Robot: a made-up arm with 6 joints. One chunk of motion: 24 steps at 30 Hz.
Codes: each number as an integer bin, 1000 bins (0 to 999) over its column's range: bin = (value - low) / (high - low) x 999, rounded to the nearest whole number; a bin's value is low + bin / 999 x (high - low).
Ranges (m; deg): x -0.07..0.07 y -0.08..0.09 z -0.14..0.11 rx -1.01..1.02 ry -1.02..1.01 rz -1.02..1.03
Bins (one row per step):
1: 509 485 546 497 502 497
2: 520 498 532 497 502 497
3: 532 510 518 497 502 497
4: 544 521 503 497 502 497
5: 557 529 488 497 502 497
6: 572 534 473 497 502 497
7: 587 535 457 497 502 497
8: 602 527 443 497 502 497
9: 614 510 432 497 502 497
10: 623 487 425 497 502 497
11: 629 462 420 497 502 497
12: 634 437 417 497 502 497
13: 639 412 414 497 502 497
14: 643 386 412 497 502 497
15: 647 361 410 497 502 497
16: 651 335 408 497 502 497
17: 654 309 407 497 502 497
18: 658 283 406 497 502 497
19: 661 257 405 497 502 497
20: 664 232 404 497 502 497
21: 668 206 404 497 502 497
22: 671 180 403 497 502 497
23: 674 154 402 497 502 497
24: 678 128 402 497 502 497
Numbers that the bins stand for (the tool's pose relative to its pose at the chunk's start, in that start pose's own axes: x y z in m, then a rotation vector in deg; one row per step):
1: 0.0013 0.0025 -0.0034 0.00 0.00 0.00
2: 0.0029 0.0047 -0.0069 0.00 0.00 0.00
3: 0.0046 0.0068 -0.0104 0.00 0.00 0.00
4: 0.0062 0.0087 -0.0141 0.00 0.00 0.00
5: 0.0081 0.0100 -0.0179 0.00 0.00 0.00
6: 0.0102 0.0109 -0.0216 0.00 0.00 0.00
7: 0.0123 0.0110 -0.0256 0.00 0.00 0.00
8: 0.0144 0.0097 -0.0291 0.00 0.00 0.00
9: 0.0160 0.0068 -0.0319 0.00 0.00 0.00
10: 0.0173 0.0029 -0.0336 0.00 0.00 0.00
11: 0.0181 -0.0014 -0.0349 0.00 0.00 0.00
12: 0.0188 -0.0056 -0.0356 0.00 0.00 0.00
13: 0.0195 -0.0099 -0.0364 0.00 0.00 0.00
14: 0.0201 -0.0143 -0.0369 0.00 0.00 0.00
15: 0.0207 -0.0186 -0.0374 0.00 0.00 0.00
16: 0.0212 -0.0230 -0.0379 0.00 0.00 0.00
17: 0.0217 -0.0274 -0.0381 0.00 0.00 0.00
18: 0.0222 -0.0318 -0.0384 0.00 0.00 0.00
19: 0.0226 -0.0363 -0.0386 0.00 0.00 0.00
20: 0.0231 -0.0405 -0.0389 0.00 0.00 0.00
21: 0.0236 -0.0449 -0.0389 0.00 0.00 0.00
22: 0.0240 -0.0494 -0.0391 0.00 0.00 0.00
23: 0.0245 -0.0538 -0.0394 0.00 0.00 0.00
24: 0.0250 -0.0582 -0.0394 0.00 0.00 0.00

